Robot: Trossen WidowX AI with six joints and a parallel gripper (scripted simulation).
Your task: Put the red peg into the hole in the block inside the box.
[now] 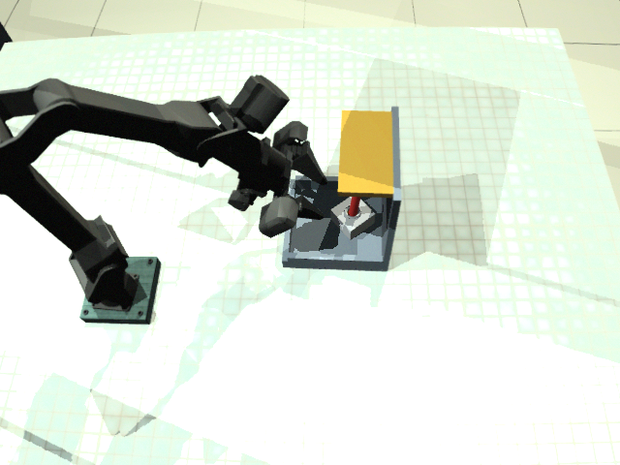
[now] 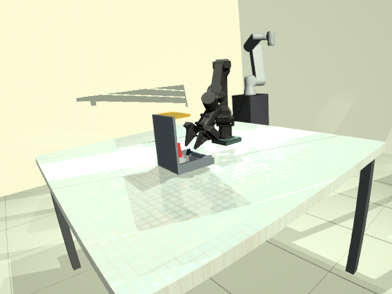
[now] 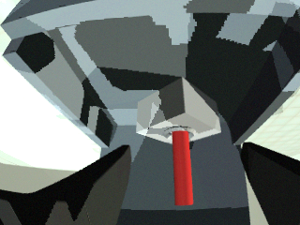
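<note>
The red peg lies 50 mm ahead of my gripper tip and 10 mm below it. Also, from my gripper tip: back wall: 100 mm ahead, 10 mm to the right, 40 mm above; roof: 60 mm ahead, 10 mm to the right, 140 mm above.
</note>
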